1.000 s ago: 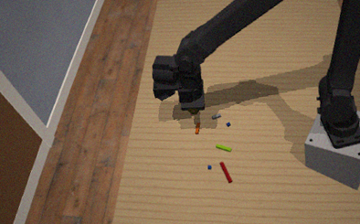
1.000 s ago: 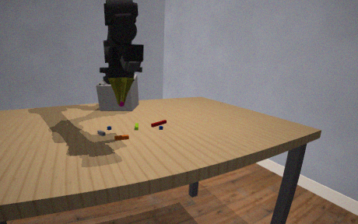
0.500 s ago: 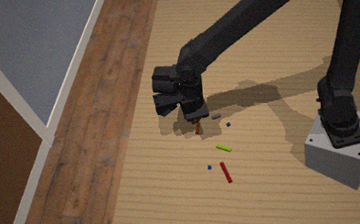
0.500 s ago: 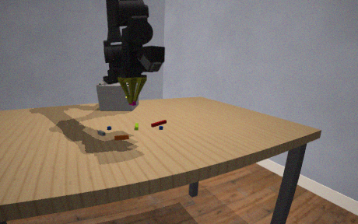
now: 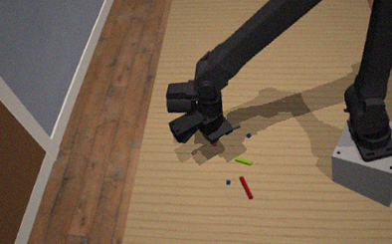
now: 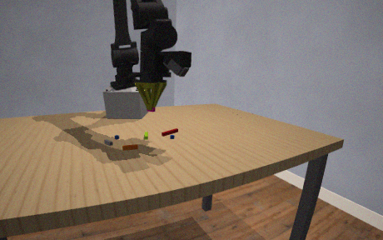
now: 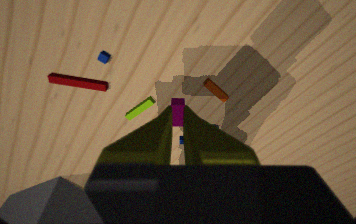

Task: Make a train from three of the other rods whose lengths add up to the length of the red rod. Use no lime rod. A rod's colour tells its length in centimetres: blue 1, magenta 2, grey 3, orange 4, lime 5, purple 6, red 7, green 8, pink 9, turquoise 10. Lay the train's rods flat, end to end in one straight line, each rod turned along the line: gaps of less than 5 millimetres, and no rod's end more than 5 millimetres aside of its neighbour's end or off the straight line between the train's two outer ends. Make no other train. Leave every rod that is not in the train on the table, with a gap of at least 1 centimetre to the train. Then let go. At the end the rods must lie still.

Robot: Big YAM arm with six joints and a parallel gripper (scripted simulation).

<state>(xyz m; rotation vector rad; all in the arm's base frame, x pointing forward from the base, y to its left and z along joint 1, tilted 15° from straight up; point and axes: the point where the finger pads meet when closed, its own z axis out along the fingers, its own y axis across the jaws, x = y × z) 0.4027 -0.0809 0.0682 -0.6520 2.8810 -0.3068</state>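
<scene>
My gripper is now 7 cm past the red rod, 11 cm to the right of it and 10 cm above it. The rest, counted from my hand: orange rod: 1 cm behind, 6 cm to the right, 10 cm below; then magenta rod: 1 cm below; then lime rod: 8 cm behind, 3 cm to the left, 10 cm below.
</scene>
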